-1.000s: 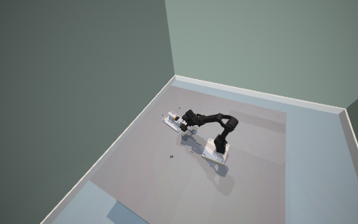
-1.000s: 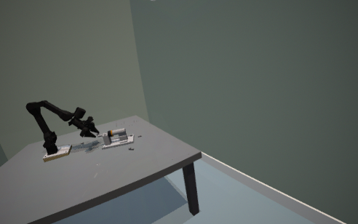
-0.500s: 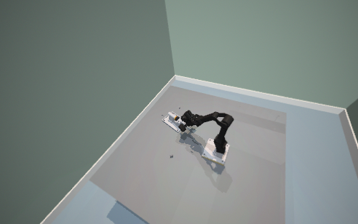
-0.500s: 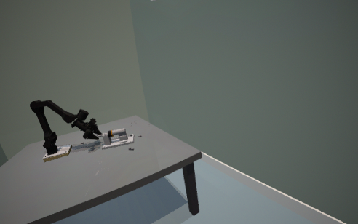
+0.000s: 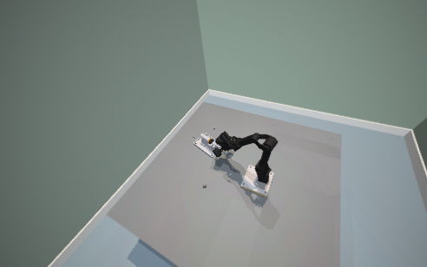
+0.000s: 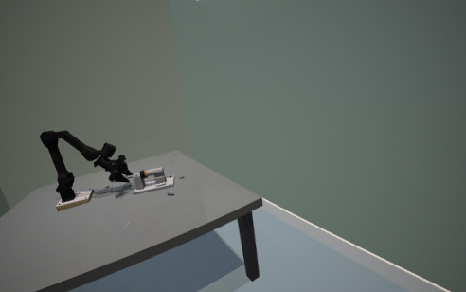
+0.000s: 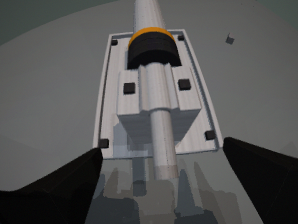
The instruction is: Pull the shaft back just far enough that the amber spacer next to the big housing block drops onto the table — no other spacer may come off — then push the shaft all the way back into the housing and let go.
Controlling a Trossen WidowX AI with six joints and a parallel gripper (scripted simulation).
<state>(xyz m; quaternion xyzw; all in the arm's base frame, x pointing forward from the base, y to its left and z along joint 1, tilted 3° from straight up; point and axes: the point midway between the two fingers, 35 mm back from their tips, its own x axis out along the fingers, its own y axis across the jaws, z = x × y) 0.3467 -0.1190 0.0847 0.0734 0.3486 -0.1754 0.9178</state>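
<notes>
Right now the grey steel shaft is 6 cm ahead of my gripper tip, 2 cm to the right of it and 1 cm above it. From my gripper tip the other things lie so: grey support block 12 cm ahead, 5 cm to the right, 2 cm below; then amber spacer 8 cm ahead, 3 cm to the right, 1 cm above; then black spacer 6 cm ahead, 2 cm to the right, 1 cm above.
</notes>
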